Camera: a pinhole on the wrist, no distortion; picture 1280 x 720 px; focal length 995.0 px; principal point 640.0 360.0 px. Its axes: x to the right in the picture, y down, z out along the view. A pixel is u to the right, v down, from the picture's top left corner.
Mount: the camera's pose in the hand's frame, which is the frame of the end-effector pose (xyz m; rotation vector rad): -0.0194 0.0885 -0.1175 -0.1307 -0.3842 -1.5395
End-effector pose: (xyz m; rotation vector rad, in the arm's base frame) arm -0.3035 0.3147 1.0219 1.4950 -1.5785 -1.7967
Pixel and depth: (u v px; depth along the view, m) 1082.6 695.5 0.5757
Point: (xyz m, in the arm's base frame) -0.7932 0.5235 0.9337
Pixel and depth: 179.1 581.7 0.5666
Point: -0.7975 0.3063 1.4095
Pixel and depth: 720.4 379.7 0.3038
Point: -0.4859 0.4006 1.1647
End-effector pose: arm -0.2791 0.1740 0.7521 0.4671 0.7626 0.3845
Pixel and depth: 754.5 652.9 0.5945
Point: 0.0788 0.2583 1.1445
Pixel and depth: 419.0 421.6 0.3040
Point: -0.2441 0.3198 1.0059
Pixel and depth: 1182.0 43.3 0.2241
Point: -0.2828 0.1150 0.9221
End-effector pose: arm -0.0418 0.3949 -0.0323 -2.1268 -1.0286 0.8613
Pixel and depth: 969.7 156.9 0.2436
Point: -0.1549 0.2914 -0.1442
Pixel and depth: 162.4 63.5 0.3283
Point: -0.0722 0.1153 -0.3127
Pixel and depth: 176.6 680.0 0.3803
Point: -0.0108 0.2849 -0.4507
